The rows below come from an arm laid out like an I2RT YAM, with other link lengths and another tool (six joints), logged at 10 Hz.
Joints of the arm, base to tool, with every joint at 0 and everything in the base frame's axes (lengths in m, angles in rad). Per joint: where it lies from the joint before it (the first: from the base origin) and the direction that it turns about. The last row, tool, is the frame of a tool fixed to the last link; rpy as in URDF.
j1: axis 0 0 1 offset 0 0 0.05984
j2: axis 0 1 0 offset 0.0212 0.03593 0.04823
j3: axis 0 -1 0 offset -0.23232 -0.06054 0
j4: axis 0 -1 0 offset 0.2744 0.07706 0.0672
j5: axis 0 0 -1 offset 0.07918 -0.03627 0.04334
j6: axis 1 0 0 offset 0.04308 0 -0.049
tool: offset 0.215 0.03 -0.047 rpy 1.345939 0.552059 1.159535
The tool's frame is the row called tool.
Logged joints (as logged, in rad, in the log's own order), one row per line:
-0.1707, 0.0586, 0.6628, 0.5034, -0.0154, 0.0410
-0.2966, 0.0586, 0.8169, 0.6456, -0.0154, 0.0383
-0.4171, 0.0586, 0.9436, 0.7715, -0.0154, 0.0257
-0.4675, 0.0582, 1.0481, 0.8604, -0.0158, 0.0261
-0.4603, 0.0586, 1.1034, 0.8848, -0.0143, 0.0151
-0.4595, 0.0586, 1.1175, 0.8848, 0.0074, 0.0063
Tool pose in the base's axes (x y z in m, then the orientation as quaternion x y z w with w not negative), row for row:
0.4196, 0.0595, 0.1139, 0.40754, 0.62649, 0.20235, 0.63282
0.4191, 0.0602, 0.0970, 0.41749, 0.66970, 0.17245, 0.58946
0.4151, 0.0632, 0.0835, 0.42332, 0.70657, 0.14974, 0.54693
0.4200, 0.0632, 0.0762, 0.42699, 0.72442, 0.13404, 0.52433
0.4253, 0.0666, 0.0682, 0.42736, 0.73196, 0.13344, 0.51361
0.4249, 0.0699, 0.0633, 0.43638, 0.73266, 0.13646, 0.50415
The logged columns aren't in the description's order. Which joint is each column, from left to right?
Columns, left to right: j4, j1, j2, j3, j6, j5.
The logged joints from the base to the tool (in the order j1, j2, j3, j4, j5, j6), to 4 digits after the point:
0.0586, 0.6628, 0.5034, -0.1707, 0.0410, -0.0154
0.0586, 0.8169, 0.6456, -0.2966, 0.0383, -0.0154
0.0586, 0.9436, 0.7715, -0.4171, 0.0257, -0.0154
0.0582, 1.0481, 0.8604, -0.4675, 0.0261, -0.0158
0.0586, 1.1034, 0.8848, -0.4603, 0.0151, -0.0143
0.0586, 1.1175, 0.8848, -0.4595, 0.0063, 0.0074

